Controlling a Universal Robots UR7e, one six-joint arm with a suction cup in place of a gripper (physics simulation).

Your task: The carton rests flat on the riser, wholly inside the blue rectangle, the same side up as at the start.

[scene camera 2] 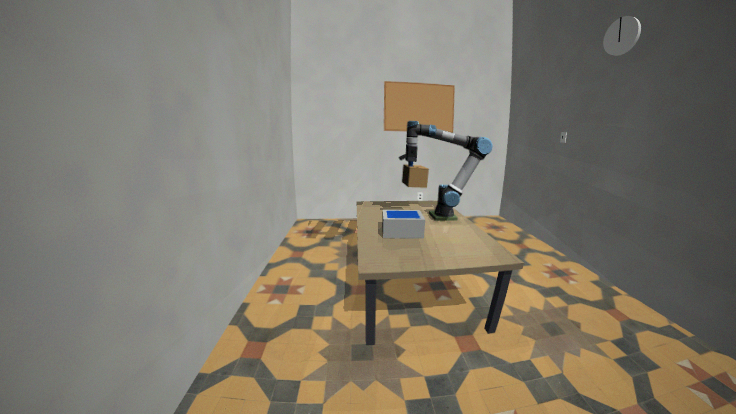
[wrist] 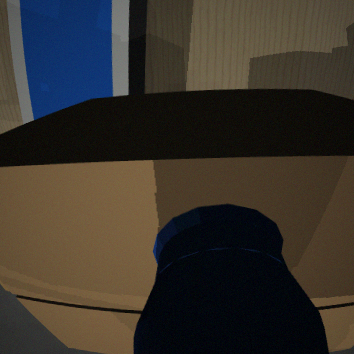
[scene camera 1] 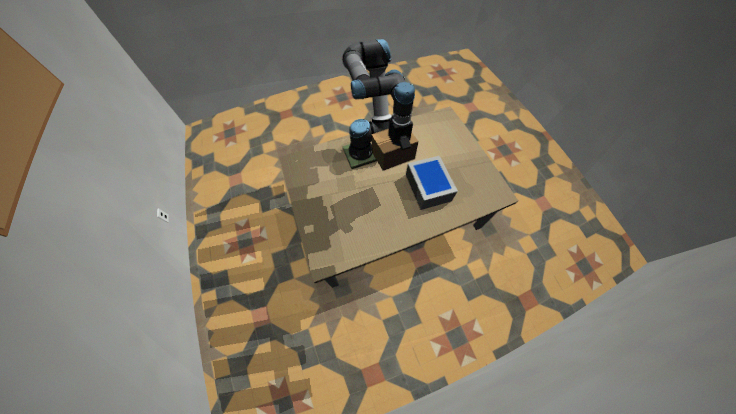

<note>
The suction cup (wrist: 220,274) carries a brown carton (scene camera 1: 387,155), which touches nothing else. A grey riser (scene camera 2: 395,223) rests on the table.
The brown carton also shows in the wrist view (wrist: 95,182).
</note>
